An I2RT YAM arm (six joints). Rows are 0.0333 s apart.
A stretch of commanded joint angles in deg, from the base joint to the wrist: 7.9, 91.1, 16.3, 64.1, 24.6, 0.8; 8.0, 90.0, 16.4, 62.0, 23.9, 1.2; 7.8, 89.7, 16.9, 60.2, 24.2, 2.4; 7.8, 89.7, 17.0, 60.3, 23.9, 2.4; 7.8, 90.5, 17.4, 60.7, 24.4, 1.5; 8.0, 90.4, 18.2, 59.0, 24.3, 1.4; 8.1, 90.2, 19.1, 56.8, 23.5, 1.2; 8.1, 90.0, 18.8, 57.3, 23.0, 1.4; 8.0, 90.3, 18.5, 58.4, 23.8, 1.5; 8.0, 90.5, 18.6, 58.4, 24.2, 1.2; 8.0, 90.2, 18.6, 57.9, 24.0, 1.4; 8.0, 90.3, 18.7, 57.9, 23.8, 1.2; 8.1, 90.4, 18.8, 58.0, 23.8, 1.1; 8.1, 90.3, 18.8, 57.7, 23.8, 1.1; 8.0, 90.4, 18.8, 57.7, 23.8, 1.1; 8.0, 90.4, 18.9, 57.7, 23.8, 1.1; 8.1, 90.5, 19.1, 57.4, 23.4, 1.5; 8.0, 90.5, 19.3, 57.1, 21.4, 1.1; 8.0, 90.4, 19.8, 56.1, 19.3, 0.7
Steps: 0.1, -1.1, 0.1, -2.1, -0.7, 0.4; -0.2, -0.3, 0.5, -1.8, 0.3, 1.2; 0.0, 0.0, 0.1, 0.1, -0.3, 0.0; 0.0, 0.8, 0.4, 0.4, 0.5, -0.9; 0.2, -0.1, 0.8, -1.7, -0.1, -0.1; 0.1, -0.2, 0.9, -2.2, -0.8, -0.2; 0.0, -0.2, -0.3, 0.5, -0.5, 0.2; -0.1, 0.3, -0.3, 1.1, 0.8, 0.1; 0.0, 0.2, 0.1, 0.0, 0.4, -0.3; 0.0, -0.3, 0.0, -0.5, -0.2, 0.2; 0.0, 0.1, 0.1, 0.0, -0.2, -0.2; 0.1, 0.1, 0.1, 0.1, 0.0, -0.1; 0.0, -0.1, 0.0, -0.3, 0.0, 0.0; -0.1, 0.1, 0.0, 0.0, 0.0, 0.0; 0.0, 0.0, 0.1, 0.0, 0.0, 0.0; 0.1, 0.1, 0.2, -0.3, -0.4, 0.4; -0.1, 0.0, 0.2, -0.3, -2.0, -0.4; 0.0, -0.1, 0.5, -1.0, -2.1, -0.4
